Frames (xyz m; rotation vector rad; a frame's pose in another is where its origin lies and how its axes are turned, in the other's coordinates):
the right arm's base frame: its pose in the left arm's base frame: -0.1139 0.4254 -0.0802 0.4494 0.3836 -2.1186
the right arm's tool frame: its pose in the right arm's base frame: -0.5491 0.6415 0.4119 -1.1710 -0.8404 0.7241
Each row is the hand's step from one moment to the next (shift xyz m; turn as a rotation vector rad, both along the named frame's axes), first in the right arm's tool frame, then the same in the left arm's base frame.
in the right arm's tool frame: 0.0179 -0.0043 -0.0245 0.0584 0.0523 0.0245
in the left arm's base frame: -0.0145 -0.0246 -0.0111 0.0647 -0.0283 -0.0419
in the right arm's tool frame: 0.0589 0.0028 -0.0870 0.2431 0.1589 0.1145
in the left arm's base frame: -0.0464 -0.0772 -0.0542 0.2564 -0.1334 -0.1180
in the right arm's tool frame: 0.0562 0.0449 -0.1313 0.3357 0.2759 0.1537
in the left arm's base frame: -0.0673 -0.0738 -0.1116 0.3728 -0.1670 -0.2135
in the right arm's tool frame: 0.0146 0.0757 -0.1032 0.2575 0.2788 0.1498
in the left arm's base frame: -0.0490 -0.0181 -0.1178 0.3387 -0.0968 -0.2058
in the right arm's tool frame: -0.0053 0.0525 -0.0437 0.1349 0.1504 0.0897
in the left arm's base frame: -0.0173 0.0094 -0.0656 0.1884 -0.0461 -0.1060
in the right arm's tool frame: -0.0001 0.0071 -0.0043 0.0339 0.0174 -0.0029
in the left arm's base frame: -0.0008 0.0012 -0.0082 0.0184 -0.0256 -0.0216
